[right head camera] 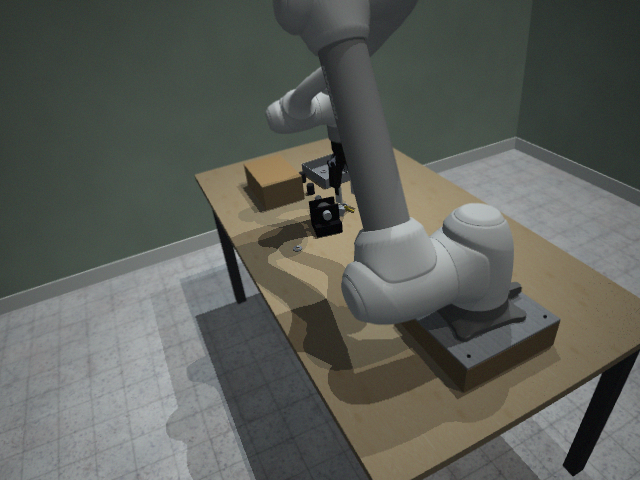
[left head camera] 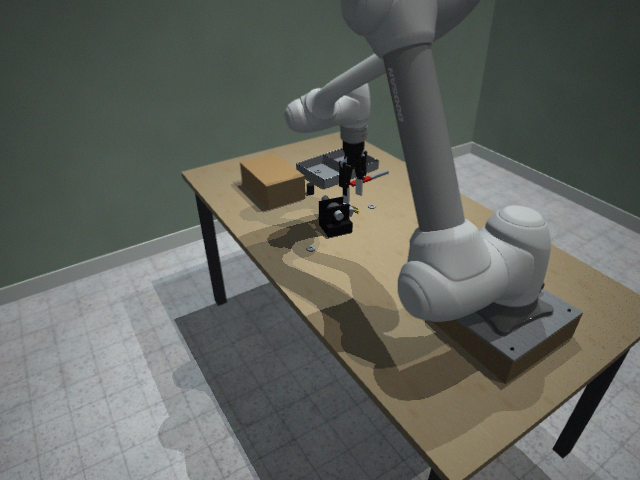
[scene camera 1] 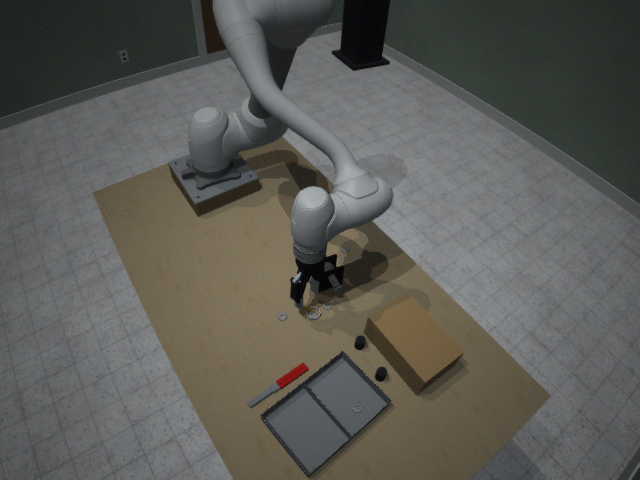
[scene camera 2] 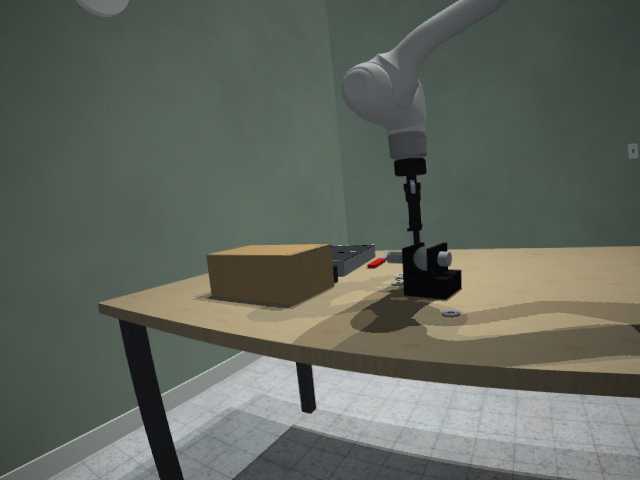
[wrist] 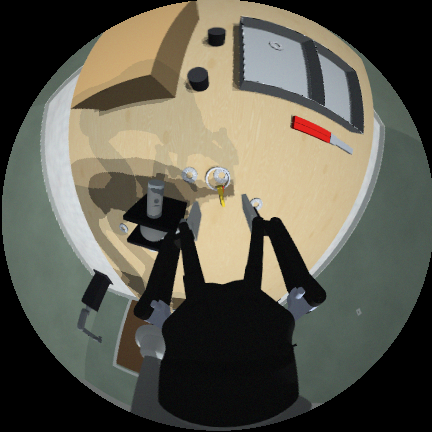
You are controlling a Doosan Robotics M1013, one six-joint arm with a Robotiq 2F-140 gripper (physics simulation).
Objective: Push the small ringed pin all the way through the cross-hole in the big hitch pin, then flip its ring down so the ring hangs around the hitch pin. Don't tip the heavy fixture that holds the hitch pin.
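Seen in the pictures: gripper, fingertip midpoint: [right head camera: 347, 198] [left head camera: 352, 198] [scene camera 1: 306, 299] [wrist: 220, 204]; arm's base, origin of the base link: [right head camera: 473, 308] [left head camera: 503, 304] [scene camera 1: 213, 169].
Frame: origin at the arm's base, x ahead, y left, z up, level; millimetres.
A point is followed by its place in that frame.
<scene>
The grey hitch pin [left head camera: 338, 214] {x 585, y 190, z 1 mm} [right head camera: 327, 214] {x 586, y 185, z -1 mm} [scene camera 1: 334, 282] {x 695, y 176, z -4 mm} [scene camera 2: 444, 258] {x 591, y 198, z -5 mm} [wrist: 155, 192] {x 711, y 172, z 2 mm} lies level in the black fixture [left head camera: 338, 228] {x 576, y 193, z -49 mm} [right head camera: 327, 227] {x 576, y 192, z -45 mm} [scene camera 2: 431, 285] {x 608, y 228, z -52 mm} [wrist: 172, 210] {x 665, y 153, z -32 mm}, which stands upright on the table. A small dark hole shows in its protruding end in the wrist view. The small ringed pin shows a yellow shank [wrist: 221, 195] {x 699, y 69, z -68 mm} [right head camera: 349, 208] {x 696, y 68, z -67 mm} and a silver ring [wrist: 207, 178] {x 725, y 105, z -69 mm} [scene camera 1: 313, 318] {x 749, y 74, z -69 mm}, outside the cross-hole. My gripper [wrist: 220, 204] {x 700, y 74, z -25 mm} [left head camera: 352, 197] {x 700, y 74, z -25 mm} [scene camera 1: 307, 297] {x 700, y 74, z -25 mm} is partly open and empty, above the table beside the fixture. One finger is close to the fixture; whether they touch is unclear.
Several loose washers, such as one washer [left head camera: 310, 249] {x 538, y 315, z -75 mm} [scene camera 2: 450, 313] {x 541, y 325, z -73 mm}, lie near the fixture. A cardboard box [scene camera 1: 413, 341] {x 992, y 268, z 22 mm} [scene camera 2: 268, 273] {x 905, y 360, z -16 mm}, two black cylinders, a divided grey tray [scene camera 1: 285, 441] {x 1051, y -167, z -77 mm} and a red-handled tool [scene camera 1: 292, 375] {x 892, y -68, z -67 mm} [wrist: 311, 129] {x 887, y -62, z -68 mm} are on the table.
</scene>
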